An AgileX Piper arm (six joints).
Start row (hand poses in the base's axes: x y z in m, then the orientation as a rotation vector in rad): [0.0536, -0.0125, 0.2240, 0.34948, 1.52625, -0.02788]
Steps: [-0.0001, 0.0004, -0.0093, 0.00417, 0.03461, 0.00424]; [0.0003, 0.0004, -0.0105, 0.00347, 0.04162, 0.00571]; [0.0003, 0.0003, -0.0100, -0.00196, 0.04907, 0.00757]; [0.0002, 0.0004, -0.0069, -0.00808, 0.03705, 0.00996]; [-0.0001, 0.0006, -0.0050, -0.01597, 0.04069, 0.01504]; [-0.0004, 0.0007, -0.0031, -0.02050, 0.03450, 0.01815]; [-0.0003, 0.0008, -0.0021, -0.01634, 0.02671, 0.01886]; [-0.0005, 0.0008, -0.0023, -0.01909, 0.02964, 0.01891]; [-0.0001, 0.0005, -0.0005, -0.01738, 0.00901, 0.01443]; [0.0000, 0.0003, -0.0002, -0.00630, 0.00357, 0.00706]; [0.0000, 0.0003, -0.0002, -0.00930, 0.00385, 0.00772]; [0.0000, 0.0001, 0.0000, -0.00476, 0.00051, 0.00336]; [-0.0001, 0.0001, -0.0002, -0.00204, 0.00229, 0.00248]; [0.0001, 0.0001, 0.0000, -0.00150, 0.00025, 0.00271]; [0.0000, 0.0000, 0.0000, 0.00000, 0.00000, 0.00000]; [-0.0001, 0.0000, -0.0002, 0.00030, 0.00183, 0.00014]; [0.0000, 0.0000, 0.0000, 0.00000, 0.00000, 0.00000]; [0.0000, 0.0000, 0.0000, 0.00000, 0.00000, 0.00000]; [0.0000, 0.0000, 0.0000, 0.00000, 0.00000, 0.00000]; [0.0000, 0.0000, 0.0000, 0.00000, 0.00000, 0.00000]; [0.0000, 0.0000, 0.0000, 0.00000, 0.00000, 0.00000]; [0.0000, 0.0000, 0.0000, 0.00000, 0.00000, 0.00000]
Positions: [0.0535, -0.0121, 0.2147, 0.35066, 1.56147, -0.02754]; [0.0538, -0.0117, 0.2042, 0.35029, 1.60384, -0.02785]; [0.0541, -0.0114, 0.1942, 0.34430, 1.65354, -0.03244]; [0.0543, -0.0110, 0.1873, 0.33104, 1.69130, -0.03822]; [0.0542, -0.0104, 0.1823, 0.30737, 1.73281, -0.04760]; [0.0538, -0.0097, 0.1792, 0.27714, 1.76808, -0.05772]; [0.0535, -0.0089, 0.1771, 0.24885, 1.79575, -0.06256]; [0.0530, -0.0081, 0.1748, 0.21828, 1.82590, -0.07026]; [0.0529, -0.0076, 0.1743, 0.19280, 1.83496, -0.07708]; [0.0529, -0.0073, 0.1741, 0.18186, 1.83865, -0.07831]; [0.0529, -0.0070, 0.1739, 0.16820, 1.84242, -0.08186]; [0.0529, -0.0069, 0.1739, 0.16177, 1.84283, -0.08395]; [0.0528, -0.0068, 0.1737, 0.15802, 1.84514, -0.08432]; [0.0529, -0.0067, 0.1737, 0.15447, 1.84546, -0.08384]; [0.0529, -0.0067, 0.1737, 0.15447, 1.84546, -0.08384]; [0.0528, -0.0067, 0.1735, 0.15452, 1.84731, -0.08363]; [0.0528, -0.0067, 0.1735, 0.15452, 1.84731, -0.08363]; [0.0528, -0.0067, 0.1735, 0.15452, 1.84731, -0.08363]; [0.0528, -0.0067, 0.1735, 0.15452, 1.84731, -0.08363]; [0.0528, -0.0067, 0.1735, 0.15452, 1.84731, -0.08363]; [0.0528, -0.0067, 0.1735, 0.15452, 1.84731, -0.08363]; [0.0528, -0.0067, 0.1735, 0.15452, 1.84731, -0.08363]
